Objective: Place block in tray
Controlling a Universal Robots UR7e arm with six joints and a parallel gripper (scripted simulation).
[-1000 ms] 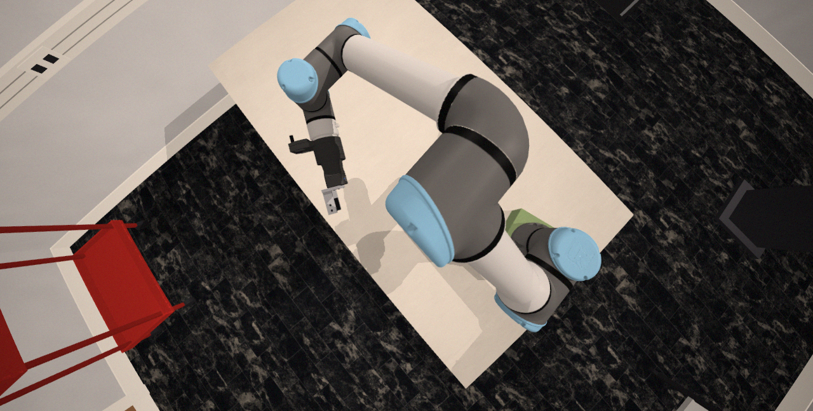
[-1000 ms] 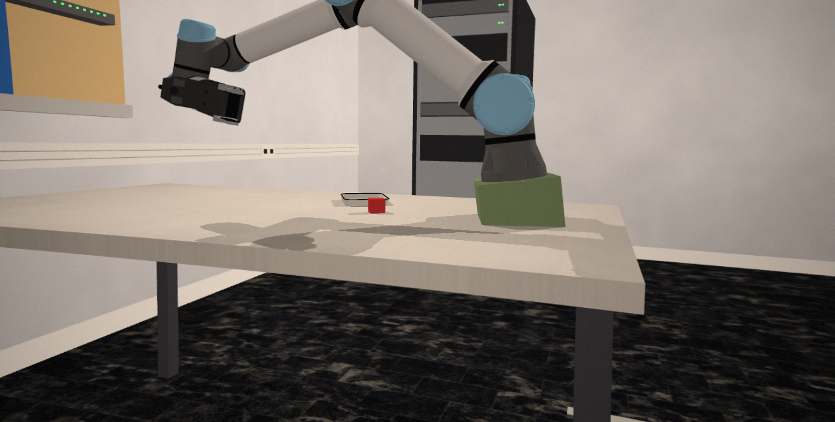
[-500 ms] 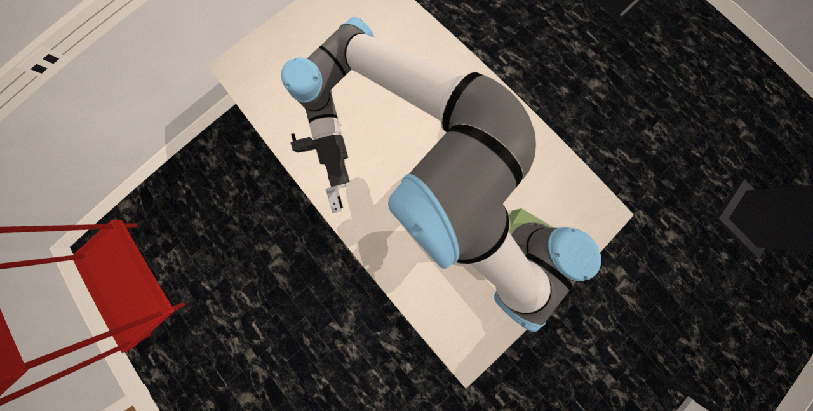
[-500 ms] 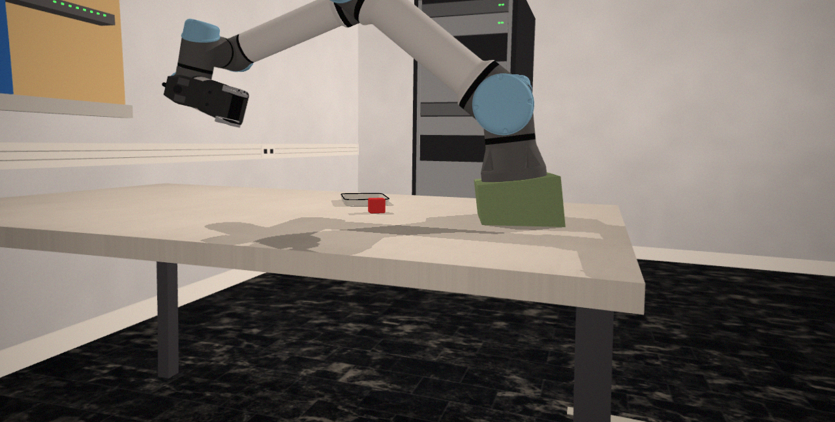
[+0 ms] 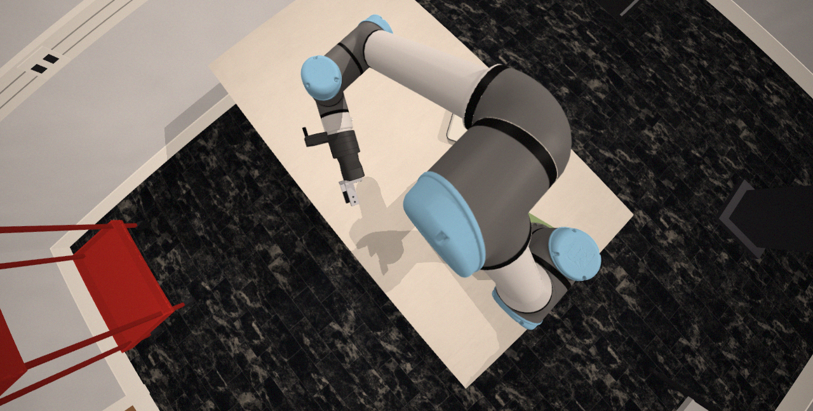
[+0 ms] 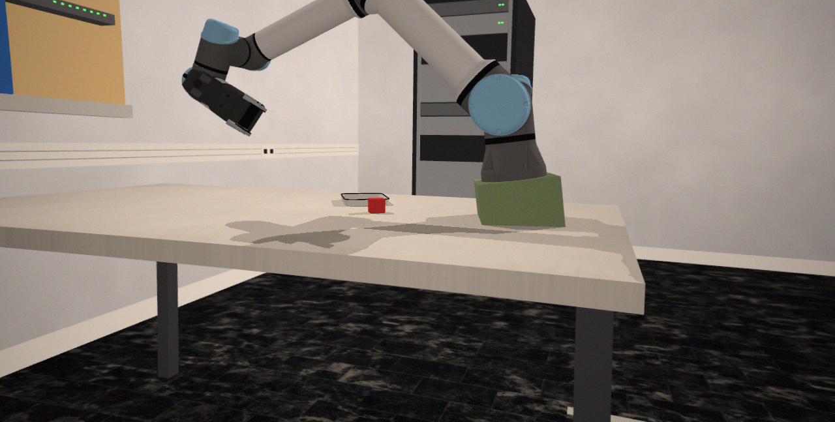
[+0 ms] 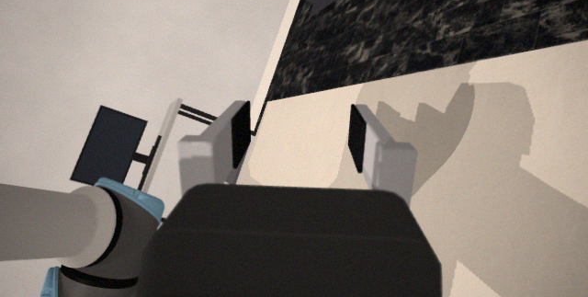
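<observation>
Now: hand 300 mm to the left of the red block, 210 mm above it and 160 mm past it. Round my hand: white tray 490 mm to the right, 210 mm below, 50 mm behind.
</observation>
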